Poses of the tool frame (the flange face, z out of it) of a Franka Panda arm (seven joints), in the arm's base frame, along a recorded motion.
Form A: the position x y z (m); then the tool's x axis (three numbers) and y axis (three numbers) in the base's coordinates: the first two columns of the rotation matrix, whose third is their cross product.
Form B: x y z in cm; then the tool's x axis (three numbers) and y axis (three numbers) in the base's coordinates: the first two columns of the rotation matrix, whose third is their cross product. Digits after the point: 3 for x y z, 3 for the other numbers.
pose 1, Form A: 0.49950 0.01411 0.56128 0.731 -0.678 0.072 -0.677 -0.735 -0.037
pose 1, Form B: 49.950 1.411 56.128 0.731 -0.678 0.072 -0.677 -0.735 -0.037
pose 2, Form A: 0.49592 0.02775 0.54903 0.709 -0.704 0.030 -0.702 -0.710 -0.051
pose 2, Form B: 49.592 2.775 54.903 0.709 -0.704 0.030 -0.702 -0.710 -0.051
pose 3, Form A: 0.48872 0.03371 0.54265 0.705 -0.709 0.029 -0.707 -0.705 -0.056
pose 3, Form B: 48.872 3.371 54.265 0.705 -0.709 0.029 -0.707 -0.705 -0.056
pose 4, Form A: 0.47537 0.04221 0.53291 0.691 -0.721 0.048 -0.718 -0.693 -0.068
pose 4, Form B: 47.537 4.221 53.291 0.691 -0.721 0.048 -0.718 -0.693 -0.068
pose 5, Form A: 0.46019 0.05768 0.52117 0.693 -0.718 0.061 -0.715 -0.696 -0.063
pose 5, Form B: 46.019 5.768 52.117 0.693 -0.718 0.061 -0.715 -0.696 -0.063
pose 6, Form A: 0.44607 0.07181 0.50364 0.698 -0.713 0.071 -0.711 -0.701 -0.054
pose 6, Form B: 44.607 7.181 50.364 0.698 -0.713 0.071 -0.711 -0.701 -0.054
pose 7, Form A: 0.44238 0.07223 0.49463 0.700 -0.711 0.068 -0.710 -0.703 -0.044
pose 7, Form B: 44.238 7.223 49.463 0.700 -0.711 0.068 -0.710 -0.703 -0.044
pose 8, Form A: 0.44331 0.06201 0.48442 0.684 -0.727 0.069 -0.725 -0.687 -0.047
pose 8, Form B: 44.331 6.201 48.442 0.684 -0.727 0.069 -0.725 -0.687 -0.047
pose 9, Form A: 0.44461 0.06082 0.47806 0.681 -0.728 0.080 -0.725 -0.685 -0.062
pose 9, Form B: 44.461 6.082 47.806 0.681 -0.728 0.080 -0.725 -0.685 -0.062
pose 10, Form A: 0.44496 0.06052 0.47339 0.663 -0.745 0.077 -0.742 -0.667 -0.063
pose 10, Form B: 44.496 6.052 47.339 0.663 -0.745 0.077 -0.742 -0.667 -0.063
